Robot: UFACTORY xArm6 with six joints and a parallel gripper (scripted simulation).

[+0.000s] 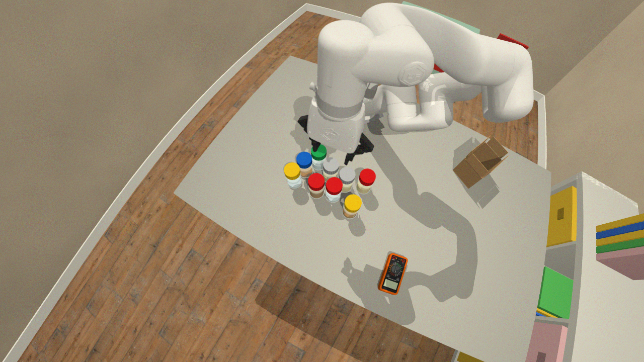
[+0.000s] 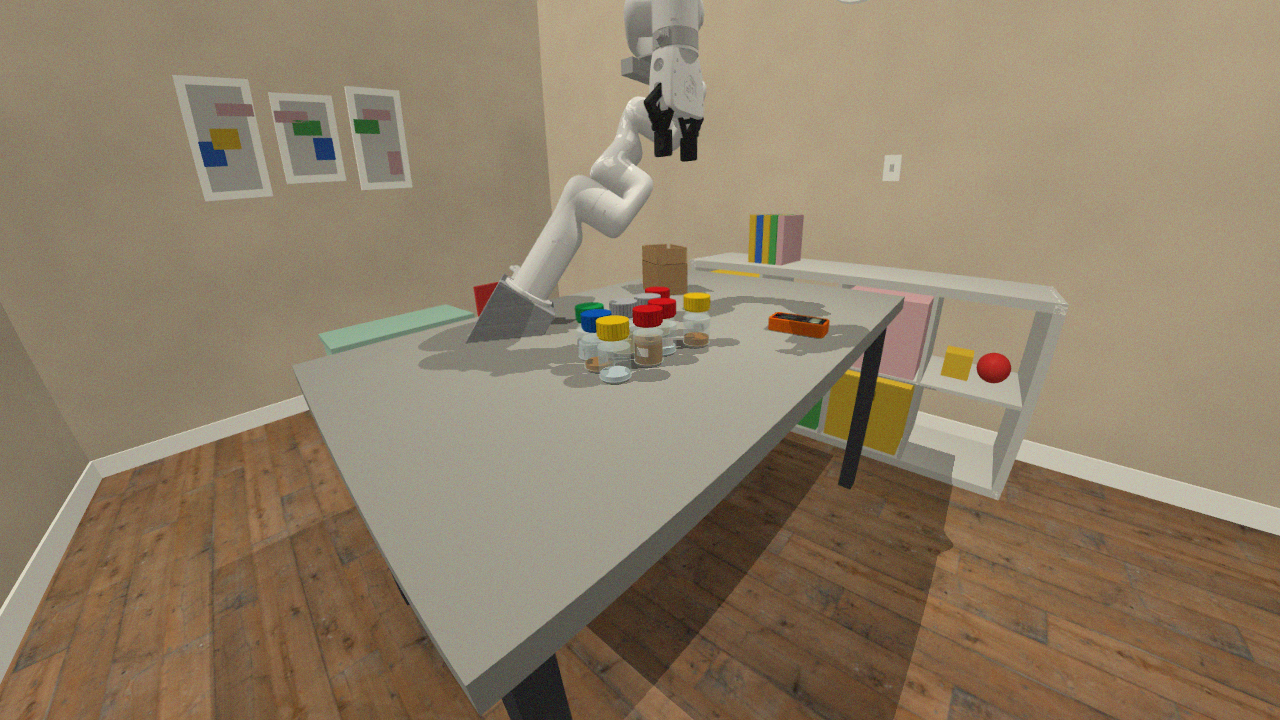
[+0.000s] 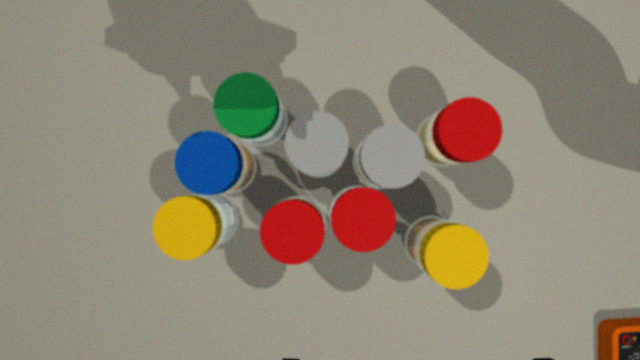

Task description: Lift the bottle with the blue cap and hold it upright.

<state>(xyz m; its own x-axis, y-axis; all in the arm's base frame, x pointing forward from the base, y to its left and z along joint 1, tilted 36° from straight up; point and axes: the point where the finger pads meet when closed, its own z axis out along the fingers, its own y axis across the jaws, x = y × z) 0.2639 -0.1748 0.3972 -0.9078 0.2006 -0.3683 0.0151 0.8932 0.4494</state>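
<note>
Now: hand 80 mm past the blue-capped bottle, 130 mm to the left of it and 330 mm above it. Also, from my hand: orange multimeter (140 mm ahead, 300 mm to the left, 360 mm below); then grey-capped bottle (100 mm behind, 40 mm to the right, 330 mm below).
</note>
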